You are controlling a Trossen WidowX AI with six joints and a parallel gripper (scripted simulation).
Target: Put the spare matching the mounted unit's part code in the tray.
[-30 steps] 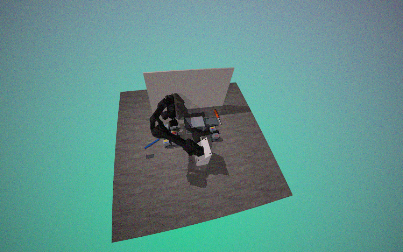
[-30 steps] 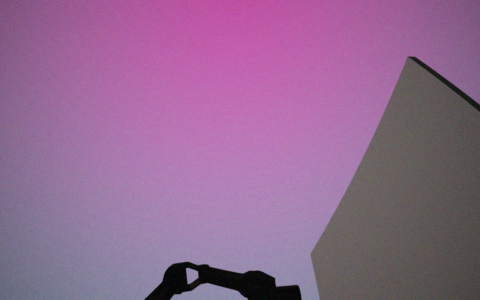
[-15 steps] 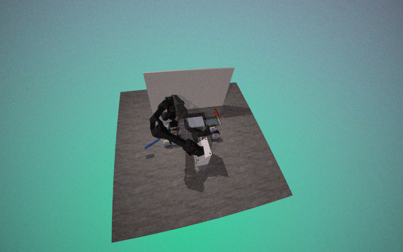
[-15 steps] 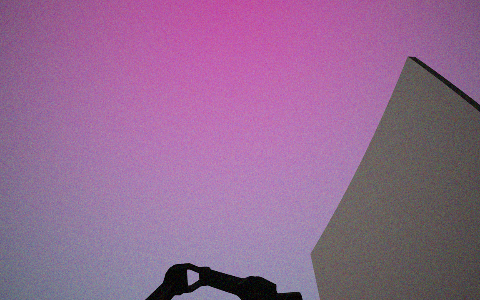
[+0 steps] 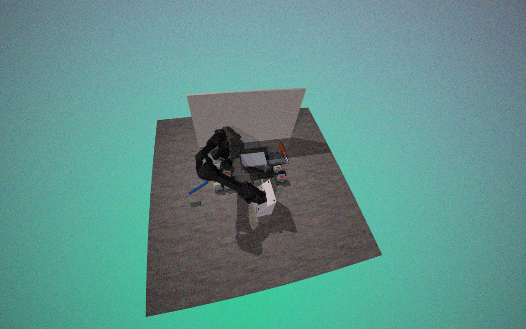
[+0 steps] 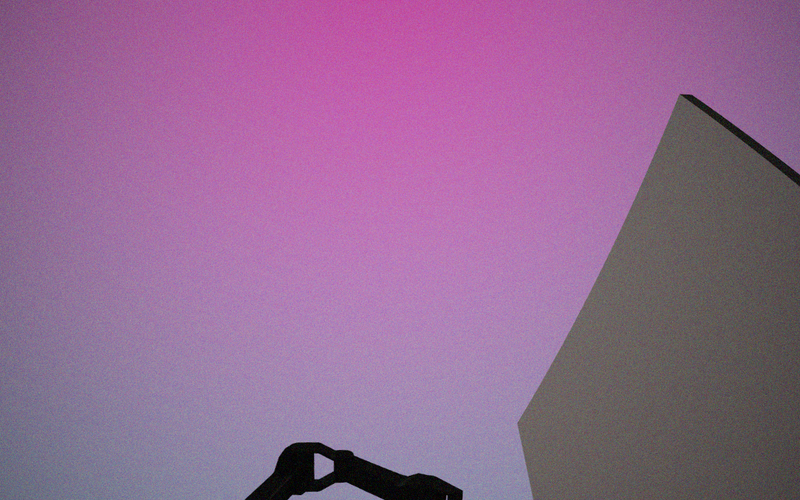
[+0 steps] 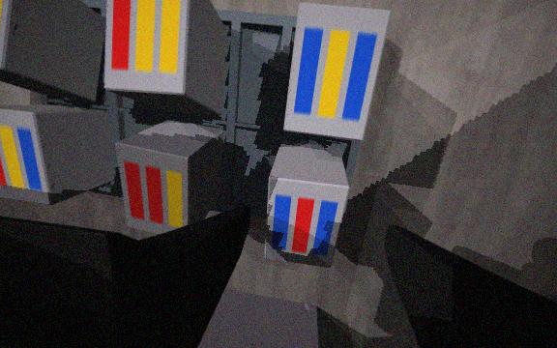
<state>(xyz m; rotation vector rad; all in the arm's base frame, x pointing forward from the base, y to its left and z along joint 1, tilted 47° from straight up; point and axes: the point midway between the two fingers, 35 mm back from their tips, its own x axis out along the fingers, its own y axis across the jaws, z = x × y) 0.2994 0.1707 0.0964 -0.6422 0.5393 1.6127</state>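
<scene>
My gripper tip is 40 mm short of the dark tray, 350 mm to the left of it and 50 mm above it. Round my gripper tip: mounted unit 20 mm behind, 170 mm to the right, 10 mm below; then blue pen 140 mm behind, 180 mm to the left, 50 mm below; then beige wall panel 220 mm ahead, 170 mm to the right, 170 mm above.
</scene>
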